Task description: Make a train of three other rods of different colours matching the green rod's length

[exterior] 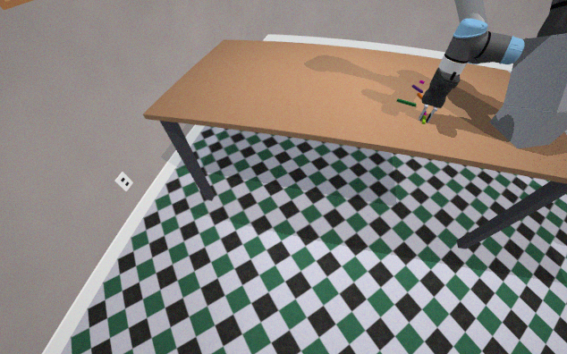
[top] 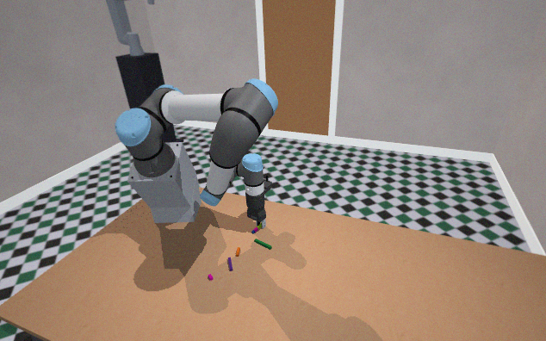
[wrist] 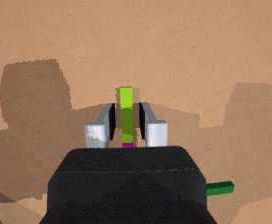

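The lime rod is 1 cm below my hand. The rest, counted from my hand: blue rod: 1 cm behind, 5 cm to the right, 1 cm below; then green rod: 6 cm ahead, 10 cm to the right, 1 cm below; then orange rod: 1 cm behind, 18 cm to the right, 1 cm below.
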